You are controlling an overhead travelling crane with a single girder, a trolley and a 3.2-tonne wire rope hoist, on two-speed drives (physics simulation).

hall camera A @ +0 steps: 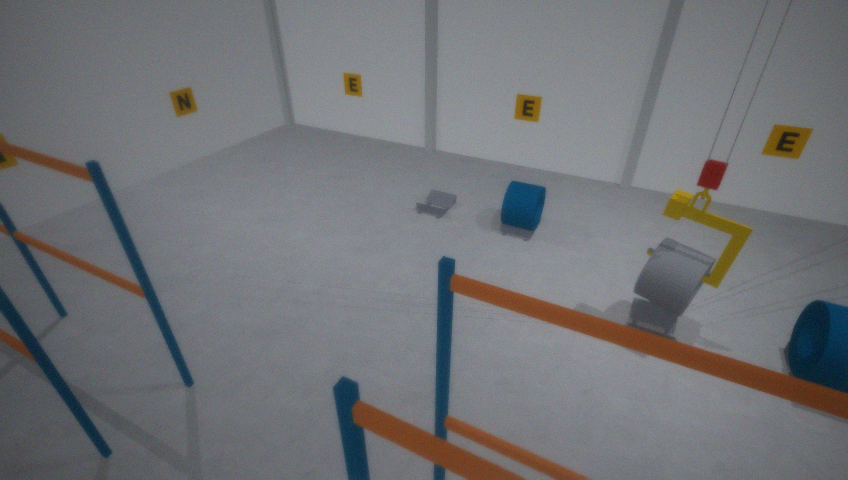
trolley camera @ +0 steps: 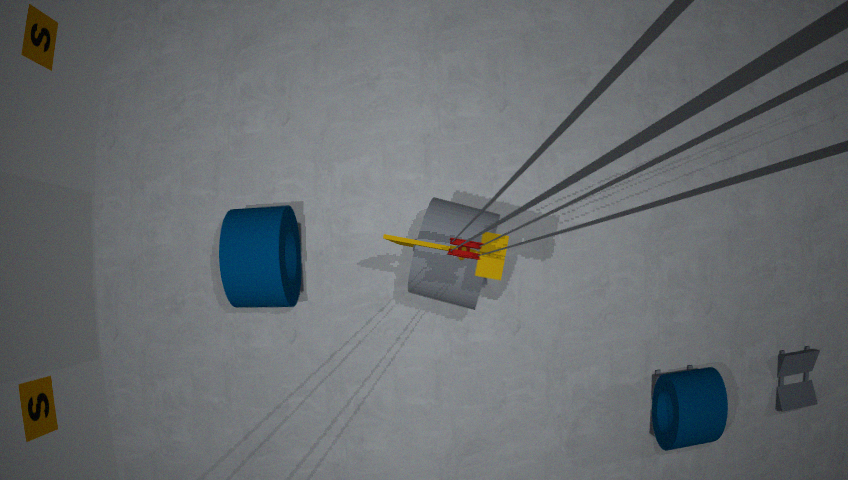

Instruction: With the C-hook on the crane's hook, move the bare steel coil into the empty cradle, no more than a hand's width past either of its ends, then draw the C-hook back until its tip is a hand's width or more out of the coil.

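The bare steel coil (hall camera A: pixel 675 278) (trolley camera: pixel 443 267) hangs on the C-hook, a little above a cradle (hall camera A: pixel 651 313), and is turned at an angle in the trolley view. My yellow C-hook (hall camera A: pixel 730 255) (trolley camera: pixel 416 243) has its lower arm through the coil's bore; its tip shows just past the coil's far left end in the hall view. The red hook block (hall camera A: pixel 712 174) (trolley camera: pixel 465 255) is above the C-hook. The empty cradle (hall camera A: pixel 443 197) (trolley camera: pixel 797 395) stands on the floor, beyond a blue coil.
One blue coil (hall camera A: pixel 522 205) (trolley camera: pixel 693 410) sits in a cradle beside the empty one. Another blue coil (hall camera A: pixel 827 344) (trolley camera: pixel 255 255) lies on the other side of the steel coil. Racks with blue posts (hall camera A: pixel 445 356) and orange beams (hall camera A: pixel 565 318) stand in the hall view's foreground.
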